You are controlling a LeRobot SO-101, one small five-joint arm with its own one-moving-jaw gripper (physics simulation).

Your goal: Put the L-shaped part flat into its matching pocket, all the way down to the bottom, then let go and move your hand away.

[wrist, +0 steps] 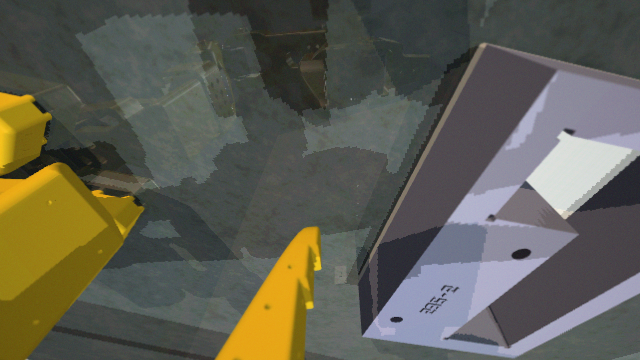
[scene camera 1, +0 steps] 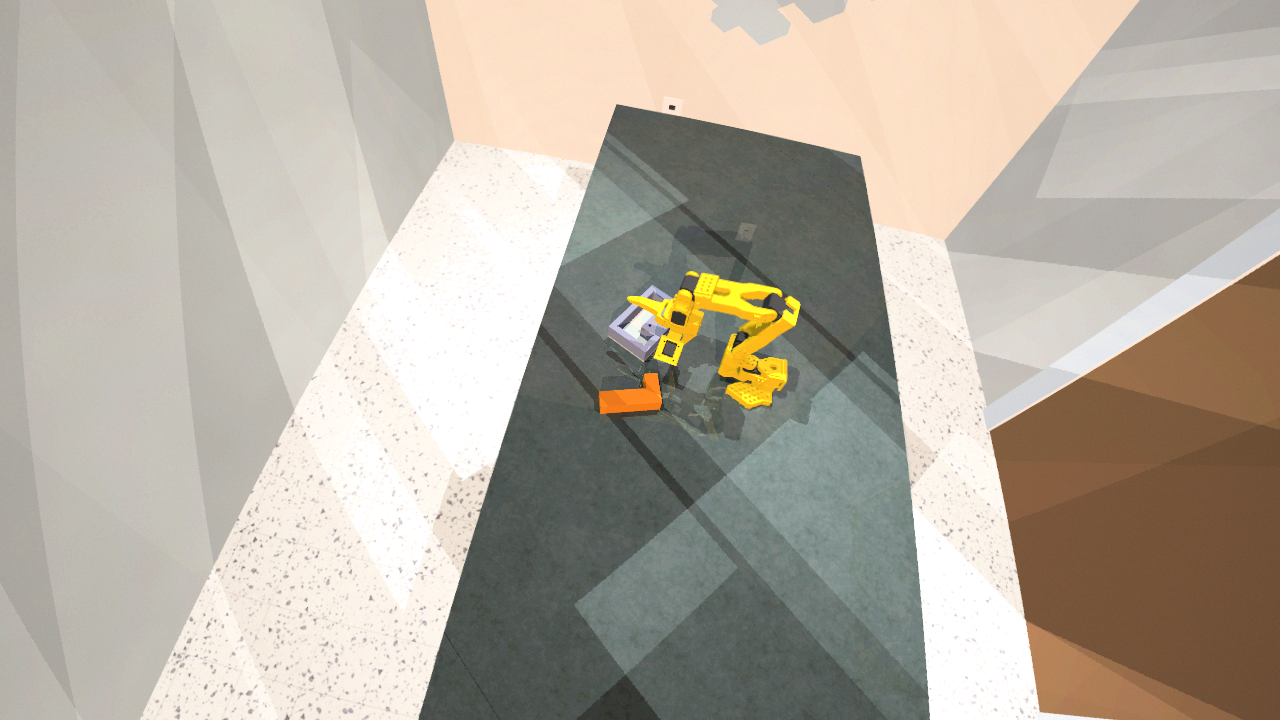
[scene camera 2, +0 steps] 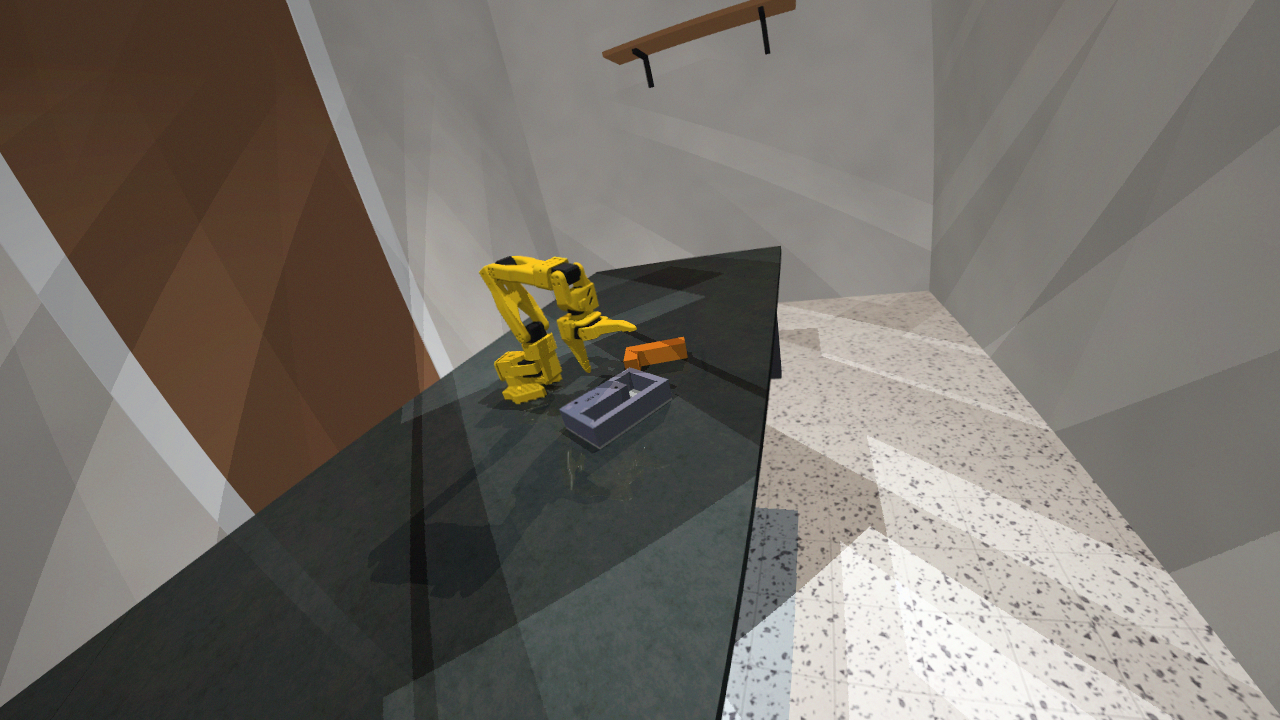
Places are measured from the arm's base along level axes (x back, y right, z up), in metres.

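Where they show: hand, tool point: [wrist: 320,242] [scene camera 2: 589,370]; arm's base, link origin: [wrist: 59,172] [scene camera 1: 739,380] [scene camera 2: 542,387].
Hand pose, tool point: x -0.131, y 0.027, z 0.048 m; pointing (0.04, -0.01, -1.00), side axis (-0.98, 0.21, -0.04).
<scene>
Each offset is from my tool point to the top centre of the thing. Level surfaces: height alone.
The orange L-shaped part {dx -0.076, dy -0.107, dz -0.018 m} [scene camera 1: 631,399] [scene camera 2: 657,351] lies on the table, apart from the pocket block; it does not show in the wrist view. The grey-purple block {dx -0.065, dy +0.056, dz -0.011 m} [scene camera 1: 624,344] [scene camera 2: 617,431] [wrist: 472,250] has an L-shaped pocket in its top, with no orange part in it. My gripper [scene camera 2: 610,349] is fully open and empty, above the table on the arm-base side of the block. In scene camera 1 the moving jaw [scene camera 1: 646,305] reaches across the view of the block. In the wrist view the notched fixed jaw [wrist: 282,300] shows left of the block; the moving jaw is out of the picture.
The arm's yellow base [scene camera 1: 756,385] [scene camera 2: 526,380] [wrist: 55,240] stands on the dark, reflective table {dz -0.048 m} [scene camera 1: 572,537] [scene camera 2: 340,582]. The table's long edge lies beyond the part and block, away from the base. A wooden wall shelf [scene camera 2: 707,31] is high at the back.
</scene>
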